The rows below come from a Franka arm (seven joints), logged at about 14 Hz.
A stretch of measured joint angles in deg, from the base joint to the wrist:
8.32, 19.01, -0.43, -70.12, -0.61, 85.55, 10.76
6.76, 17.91, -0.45, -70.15, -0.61, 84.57, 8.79
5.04, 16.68, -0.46, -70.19, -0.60, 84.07, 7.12
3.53, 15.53, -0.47, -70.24, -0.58, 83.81, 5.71
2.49, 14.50, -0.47, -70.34, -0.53, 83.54, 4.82
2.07, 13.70, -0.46, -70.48, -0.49, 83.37, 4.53
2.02, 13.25, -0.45, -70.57, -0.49, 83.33, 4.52
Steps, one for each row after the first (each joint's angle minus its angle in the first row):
-1.56, -1.10, -0.02, -0.03, 0.00, -0.98, -1.97
-3.28, -2.33, -0.03, -0.07, 0.01, -1.48, -3.64
-4.79, -3.48, -0.04, -0.12, 0.03, -1.74, -5.05
-5.83, -4.51, -0.04, -0.22, 0.08, -2.01, -5.94
-6.25, -5.31, -0.03, -0.36, 0.12, -2.18, -6.23
-6.30, -5.76, -0.02, -0.45, 0.12, -2.22, -6.24

